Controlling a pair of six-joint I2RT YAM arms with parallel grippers.
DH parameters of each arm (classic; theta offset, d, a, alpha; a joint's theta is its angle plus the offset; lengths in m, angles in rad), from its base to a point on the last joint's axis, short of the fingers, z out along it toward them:
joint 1: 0 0.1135 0.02 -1.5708
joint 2: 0 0 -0.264 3.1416
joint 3: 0.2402 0 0.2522 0
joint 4: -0.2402 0 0.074 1.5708
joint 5: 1.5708 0 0 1.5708
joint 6: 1.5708 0.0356 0 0
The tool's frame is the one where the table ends.
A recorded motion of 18 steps. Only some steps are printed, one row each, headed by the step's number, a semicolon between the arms.
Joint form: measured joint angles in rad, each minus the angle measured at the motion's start. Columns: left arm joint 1, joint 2, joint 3, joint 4, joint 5, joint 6; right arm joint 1, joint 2, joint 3, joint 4, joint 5, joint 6.
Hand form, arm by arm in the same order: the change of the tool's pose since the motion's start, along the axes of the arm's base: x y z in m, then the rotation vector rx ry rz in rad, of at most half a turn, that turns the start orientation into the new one. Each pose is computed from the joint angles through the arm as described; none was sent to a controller.
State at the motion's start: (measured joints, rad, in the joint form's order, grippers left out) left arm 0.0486 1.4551 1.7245 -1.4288 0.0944 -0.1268; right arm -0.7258 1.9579 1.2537 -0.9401 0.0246 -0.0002
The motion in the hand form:
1: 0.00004 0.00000 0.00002 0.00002 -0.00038 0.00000; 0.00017 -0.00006 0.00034 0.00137 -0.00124 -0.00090
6: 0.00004 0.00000 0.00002 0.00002 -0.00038 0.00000; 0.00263 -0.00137 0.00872 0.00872 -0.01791 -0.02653
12: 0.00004 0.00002 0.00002 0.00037 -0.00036 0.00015; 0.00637 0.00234 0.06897 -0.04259 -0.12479 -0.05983
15: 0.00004 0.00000 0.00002 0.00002 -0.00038 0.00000; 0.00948 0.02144 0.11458 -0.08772 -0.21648 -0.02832
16: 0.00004 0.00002 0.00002 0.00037 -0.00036 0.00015; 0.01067 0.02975 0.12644 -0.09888 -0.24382 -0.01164
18: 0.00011 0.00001 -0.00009 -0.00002 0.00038 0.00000; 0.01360 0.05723 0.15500 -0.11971 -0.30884 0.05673
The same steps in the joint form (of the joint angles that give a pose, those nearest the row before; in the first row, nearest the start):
1: 0.0000 0.0000 0.0000 0.0004 0.0000 0.0000; 0.0000 0.0000 0.0015 -0.0015 -0.0019 0.0008
6: 0.0000 0.0000 0.0000 0.0004 0.0000 0.0000; 0.0000 -0.0073 0.0282 -0.0282 -0.0202 0.0252
12: 0.0000 0.0000 0.0000 0.0004 -0.0004 0.0000; 0.0122 -0.1236 0.1240 -0.1255 -0.0511 0.0713
15: 0.0000 0.0000 0.0000 0.0004 0.0000 0.0000; 0.0603 -0.2251 0.1781 -0.1797 -0.0679 0.0908
16: 0.0000 0.0000 0.0000 0.0004 -0.0004 0.0000; 0.0820 -0.2544 0.1892 -0.1907 -0.0725 0.0969
18: 0.0000 0.0004 0.0000 0.0000 0.0000 0.0000; 0.1568 -0.3292 0.2140 -0.2224 -0.0816 0.1057

